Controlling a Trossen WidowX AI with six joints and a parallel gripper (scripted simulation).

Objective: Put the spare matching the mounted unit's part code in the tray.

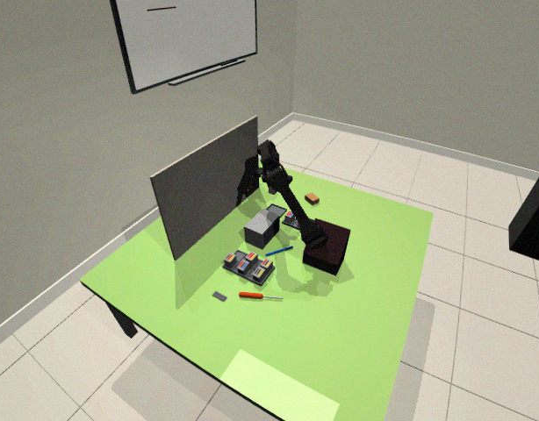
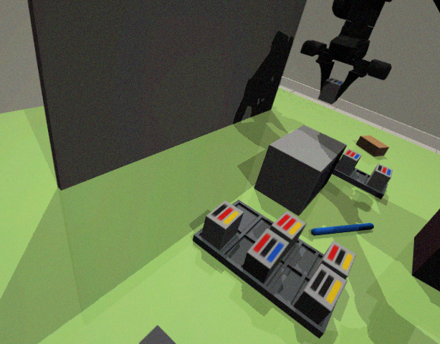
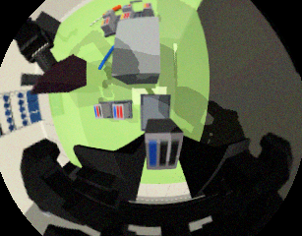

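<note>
The dark tray is 150 mm below my gripper tip. The rest, counted from my gripper tip: brown block (220 mm to the right, 140 mm below, 130 mm behind); then blue pen (220 mm to the left, 180 mm behind, 150 mm below).
</note>
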